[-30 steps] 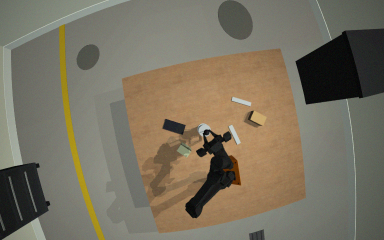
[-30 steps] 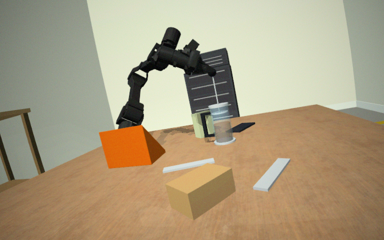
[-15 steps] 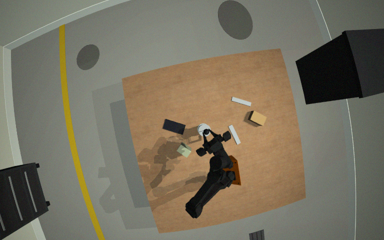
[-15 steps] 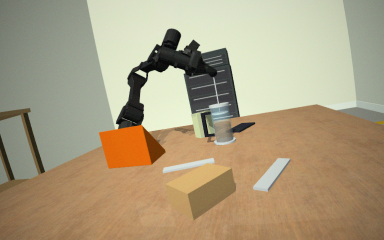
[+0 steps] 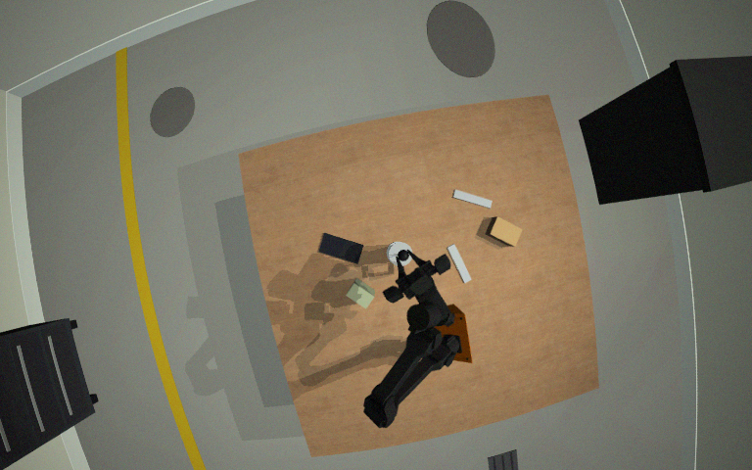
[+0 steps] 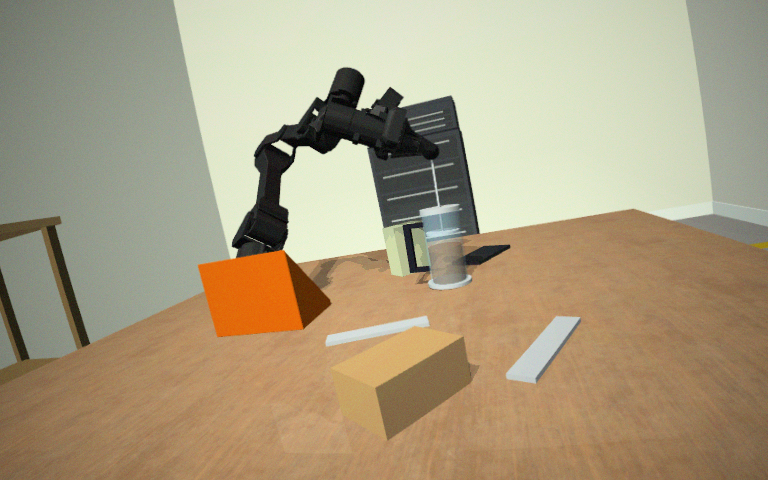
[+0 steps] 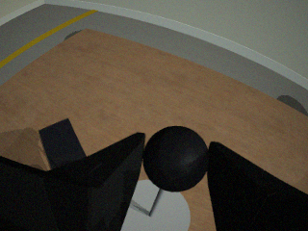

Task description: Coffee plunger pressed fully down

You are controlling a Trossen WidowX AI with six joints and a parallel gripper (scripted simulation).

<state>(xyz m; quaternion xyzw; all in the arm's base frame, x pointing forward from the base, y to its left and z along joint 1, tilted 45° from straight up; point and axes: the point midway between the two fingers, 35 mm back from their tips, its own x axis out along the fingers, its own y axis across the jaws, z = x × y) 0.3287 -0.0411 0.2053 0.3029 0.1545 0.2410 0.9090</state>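
Now: gripper tip 13 cm above the glass coffee press and 3 cm past it. From my gripper tip the other things lie so: pale yellow block 20 cm below, 15 cm to the left, 12 cm behind.
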